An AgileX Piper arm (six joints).
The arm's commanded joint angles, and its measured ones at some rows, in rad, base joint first. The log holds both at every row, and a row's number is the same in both.
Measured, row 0: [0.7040 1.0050 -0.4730 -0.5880 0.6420 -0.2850]
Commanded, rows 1 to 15: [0.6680 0.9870 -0.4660 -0.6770 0.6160 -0.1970]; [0.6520 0.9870 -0.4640 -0.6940 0.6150 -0.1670]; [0.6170 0.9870 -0.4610 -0.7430 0.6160 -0.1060]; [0.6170 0.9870 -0.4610 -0.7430 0.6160 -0.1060]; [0.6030 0.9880 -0.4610 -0.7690 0.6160 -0.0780]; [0.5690 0.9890 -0.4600 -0.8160 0.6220 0.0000]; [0.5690 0.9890 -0.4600 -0.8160 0.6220 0.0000]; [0.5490 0.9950 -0.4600 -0.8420 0.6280 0.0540]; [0.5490 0.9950 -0.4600 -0.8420 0.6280 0.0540]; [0.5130 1.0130 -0.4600 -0.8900 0.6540 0.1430]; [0.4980 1.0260 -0.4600 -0.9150 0.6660 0.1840]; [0.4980 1.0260 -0.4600 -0.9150 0.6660 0.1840]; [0.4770 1.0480 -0.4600 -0.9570 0.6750 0.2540]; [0.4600 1.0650 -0.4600 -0.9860 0.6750 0.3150]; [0.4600 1.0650 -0.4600 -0.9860 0.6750 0.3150]
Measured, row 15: [0.4830 1.0480 -0.4540 -0.8810 0.6780 0.2220]
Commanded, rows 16 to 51: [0.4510 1.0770 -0.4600 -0.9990 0.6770 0.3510]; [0.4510 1.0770 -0.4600 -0.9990 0.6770 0.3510]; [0.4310 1.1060 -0.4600 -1.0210 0.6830 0.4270]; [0.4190 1.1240 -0.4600 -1.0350 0.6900 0.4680]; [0.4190 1.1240 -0.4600 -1.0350 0.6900 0.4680]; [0.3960 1.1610 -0.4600 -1.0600 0.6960 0.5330]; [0.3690 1.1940 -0.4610 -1.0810 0.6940 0.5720]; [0.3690 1.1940 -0.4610 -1.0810 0.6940 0.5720]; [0.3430 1.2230 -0.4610 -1.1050 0.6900 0.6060]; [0.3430 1.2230 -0.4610 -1.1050 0.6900 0.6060]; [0.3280 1.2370 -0.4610 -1.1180 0.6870 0.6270]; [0.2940 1.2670 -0.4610 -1.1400 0.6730 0.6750]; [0.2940 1.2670 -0.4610 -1.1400 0.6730 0.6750]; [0.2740 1.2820 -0.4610 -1.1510 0.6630 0.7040]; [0.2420 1.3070 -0.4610 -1.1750 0.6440 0.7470]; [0.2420 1.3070 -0.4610 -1.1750 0.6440 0.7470]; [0.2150 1.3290 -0.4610 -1.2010 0.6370 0.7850]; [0.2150 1.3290 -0.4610 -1.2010 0.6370 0.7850]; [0.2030 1.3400 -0.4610 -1.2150 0.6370 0.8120]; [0.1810 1.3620 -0.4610 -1.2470 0.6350 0.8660]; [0.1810 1.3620 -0.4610 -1.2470 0.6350 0.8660]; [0.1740 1.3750 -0.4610 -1.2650 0.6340 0.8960]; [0.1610 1.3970 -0.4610 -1.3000 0.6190 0.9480]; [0.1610 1.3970 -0.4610 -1.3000 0.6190 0.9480]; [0.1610 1.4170 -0.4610 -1.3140 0.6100 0.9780]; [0.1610 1.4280 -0.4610 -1.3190 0.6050 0.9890]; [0.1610 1.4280 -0.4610 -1.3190 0.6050 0.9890]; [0.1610 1.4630 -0.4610 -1.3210 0.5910 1.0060]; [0.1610 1.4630 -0.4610 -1.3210 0.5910 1.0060]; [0.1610 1.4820 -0.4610 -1.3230 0.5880 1.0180]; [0.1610 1.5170 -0.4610 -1.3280 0.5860 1.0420]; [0.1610 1.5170 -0.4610 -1.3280 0.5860 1.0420]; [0.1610 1.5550 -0.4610 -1.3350 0.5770 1.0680]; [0.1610 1.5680 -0.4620 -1.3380 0.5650 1.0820]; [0.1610 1.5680 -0.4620 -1.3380 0.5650 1.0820]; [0.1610 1.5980 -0.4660 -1.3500 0.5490 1.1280]
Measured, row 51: [0.1670 1.5730 -0.4550 -1.2870 0.5230 1.0750]
